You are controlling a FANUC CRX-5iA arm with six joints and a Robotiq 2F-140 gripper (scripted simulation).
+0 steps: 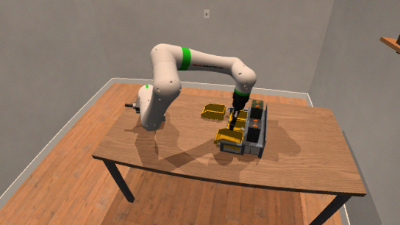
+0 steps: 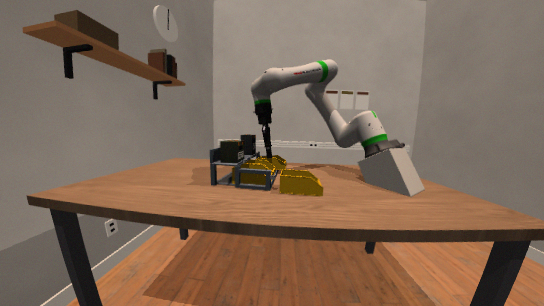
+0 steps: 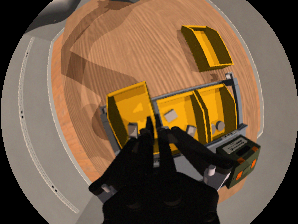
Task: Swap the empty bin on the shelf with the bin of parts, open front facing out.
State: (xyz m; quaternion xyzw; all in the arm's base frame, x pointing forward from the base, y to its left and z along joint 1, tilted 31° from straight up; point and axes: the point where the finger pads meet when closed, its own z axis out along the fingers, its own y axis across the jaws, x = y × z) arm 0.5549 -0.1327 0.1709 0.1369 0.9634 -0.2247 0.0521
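My gripper is now 9 cm short of the shelf, 4 cm to the right of it and 6 cm above it.
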